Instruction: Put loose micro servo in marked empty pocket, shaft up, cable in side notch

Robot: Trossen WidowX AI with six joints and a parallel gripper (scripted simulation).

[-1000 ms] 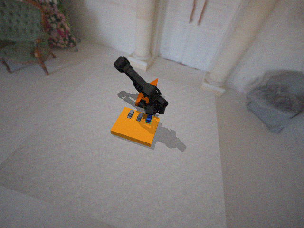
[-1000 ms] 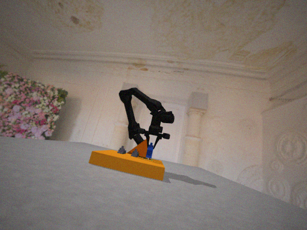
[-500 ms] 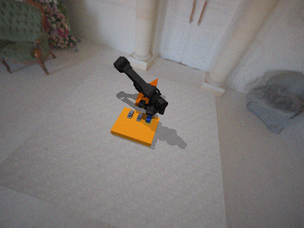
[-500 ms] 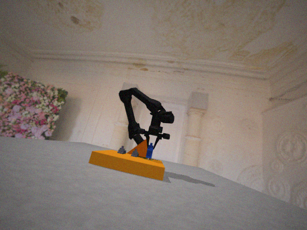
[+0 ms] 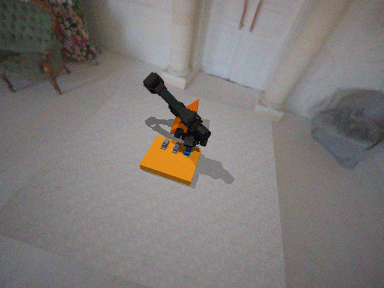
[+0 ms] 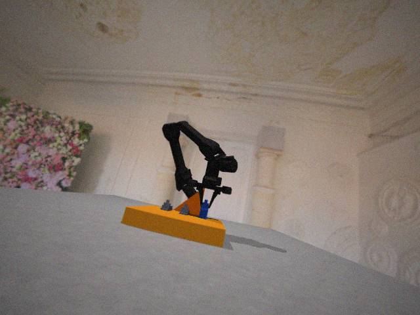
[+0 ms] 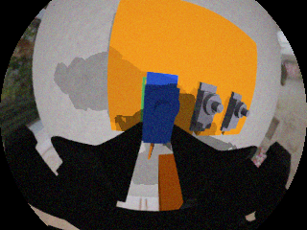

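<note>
My gripper tip is now 110 mm short of the orange deck, 90 mm to the left of it and 60 mm above it.
</note>
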